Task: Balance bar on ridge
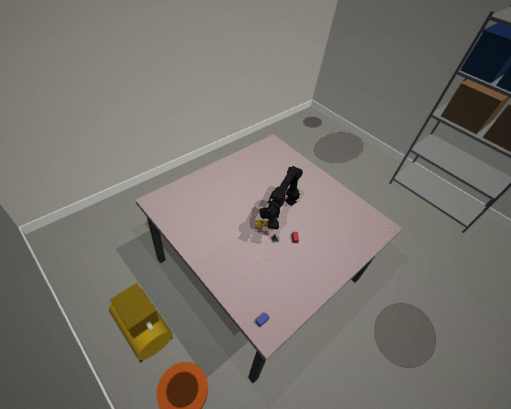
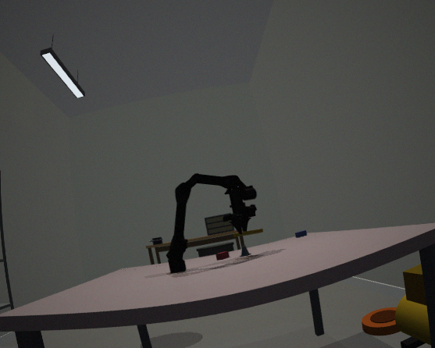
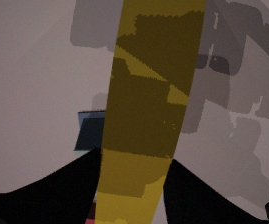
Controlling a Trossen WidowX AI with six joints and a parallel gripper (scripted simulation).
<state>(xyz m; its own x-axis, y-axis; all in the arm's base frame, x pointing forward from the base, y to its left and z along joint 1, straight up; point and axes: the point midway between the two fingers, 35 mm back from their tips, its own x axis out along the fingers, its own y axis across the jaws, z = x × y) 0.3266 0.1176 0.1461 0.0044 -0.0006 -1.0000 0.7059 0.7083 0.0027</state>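
The small red block lies 130 mm to the left of my gripper tip, 110 mm behind it and 100 mm below it. Also, from my gripper tip: yellow bar 20 mm to the right, 20 mm ahead; then blue block 410 mm ahead, 380 mm to the left, 100 mm below.
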